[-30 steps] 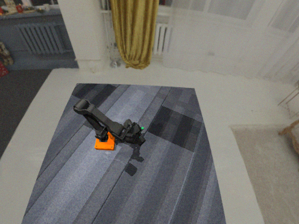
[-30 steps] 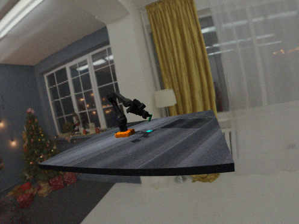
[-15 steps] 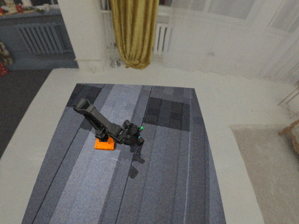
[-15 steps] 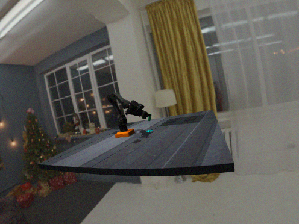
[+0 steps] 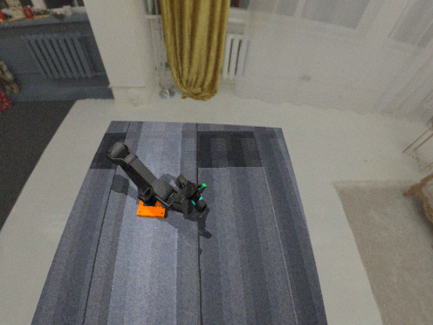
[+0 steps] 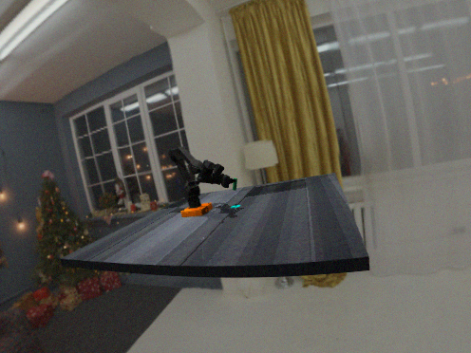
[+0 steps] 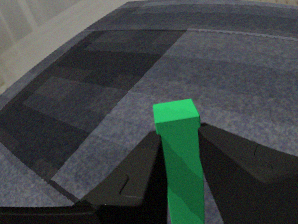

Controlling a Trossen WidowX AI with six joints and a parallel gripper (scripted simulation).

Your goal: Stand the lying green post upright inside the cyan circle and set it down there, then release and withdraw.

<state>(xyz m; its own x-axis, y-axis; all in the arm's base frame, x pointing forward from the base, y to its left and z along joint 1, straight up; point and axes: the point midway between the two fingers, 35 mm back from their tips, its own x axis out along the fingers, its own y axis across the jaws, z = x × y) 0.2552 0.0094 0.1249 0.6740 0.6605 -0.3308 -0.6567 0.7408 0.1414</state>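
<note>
Right now the cyan circle is 150 mm below my gripper tip and 30 mm behind it. Also, from my gripper tip: green post (20 mm below, 10 mm behind).
</note>
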